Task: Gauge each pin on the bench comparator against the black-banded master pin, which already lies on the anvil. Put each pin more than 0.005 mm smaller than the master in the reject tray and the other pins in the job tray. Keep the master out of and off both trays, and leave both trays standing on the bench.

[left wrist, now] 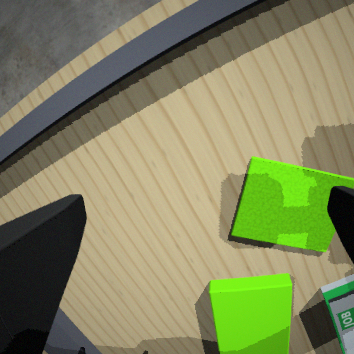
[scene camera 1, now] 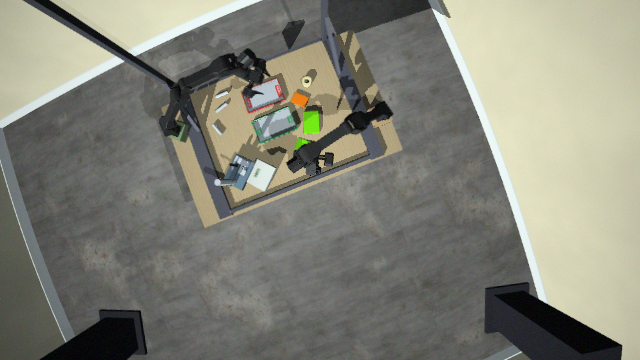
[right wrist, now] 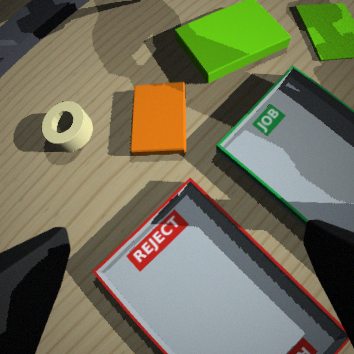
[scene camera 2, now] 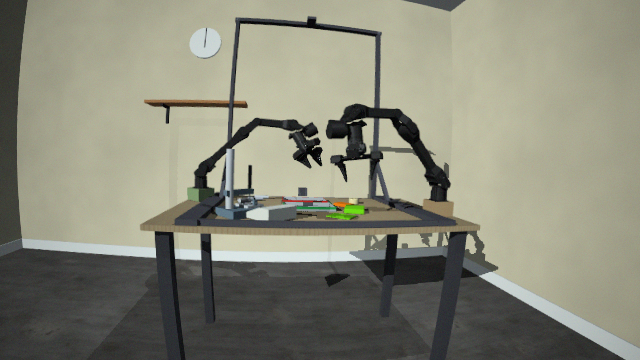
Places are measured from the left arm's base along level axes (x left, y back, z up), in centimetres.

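Pixels of known places: left gripper, between the fingertips: (left wrist: 209,202) (scene camera 2: 358,181); right gripper, between the fingertips: (scene camera 1: 267,85) (right wrist: 188,236) (scene camera 2: 316,167); left arm's base, origin of its link: (scene camera 1: 380,114) (scene camera 2: 438,200); right arm's base, origin of its link: (scene camera 1: 174,130) (scene camera 2: 200,187).
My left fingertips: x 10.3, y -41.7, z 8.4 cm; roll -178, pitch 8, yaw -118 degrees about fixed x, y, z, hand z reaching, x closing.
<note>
Ahead of a thing's pixels: the offset from my left fingertips to its top centre. "spot": to the spot under its first point.
Three pale pins @[dx -56.9, dy -35.3, dz -13.2 cm] (scene camera 1: 222,93) @[dx -49.8, dy -38.4, dz -13.2 cm] (scene camera 1: 221,106) @[dx -38.9, dy -44.9, dz -13.2 cm] (scene camera 1: 217,129) lie apart on the bench at the left in scene camera 1. The grey-blue comparator (scene camera 1: 239,172) (scene camera 2: 231,213) stands beside its white readout box @[spot: dx -4.2, dy -29.8, dz -9.9 cm] (scene camera 1: 262,175) (scene camera 2: 272,213); its reading and the black-banded master cannot be made out. The red-rimmed reject tray @[dx -46.2, dy -13.5, dz -13.1 cm] (scene camera 1: 270,95) (right wrist: 215,290) and green-rimmed job tray @[dx -28.0, dy -13.8, dz -13.1 cm] (scene camera 1: 275,125) (right wrist: 265,165) stand on the bench, no pin visible in either. My right gripper (scene camera 1: 264,84) (scene camera 2: 315,165) (right wrist: 188,236) is open above the reject tray. My left gripper (scene camera 1: 321,165) (scene camera 2: 359,178) (left wrist: 209,202) is open above the near edge.
An orange block @[dx -36.0, dy +4.8, dz -13.7 cm] (scene camera 1: 300,99) (right wrist: 159,118), a cream ring @[dx -44.0, dy +12.2, dz -12.3 cm] (scene camera 1: 306,81) (right wrist: 51,126) and a thick green block @[dx -21.7, dy +5.8, dz -13.1 cm] (scene camera 1: 311,122) (left wrist: 255,320) (right wrist: 235,37) lie right of the trays in scene camera 1. A textured green pad @[dx -10.1, dy -3.1, dz -14.6 cm] (left wrist: 265,210) lies near the left gripper. A dark frame (left wrist: 130,65) borders the bench.
</note>
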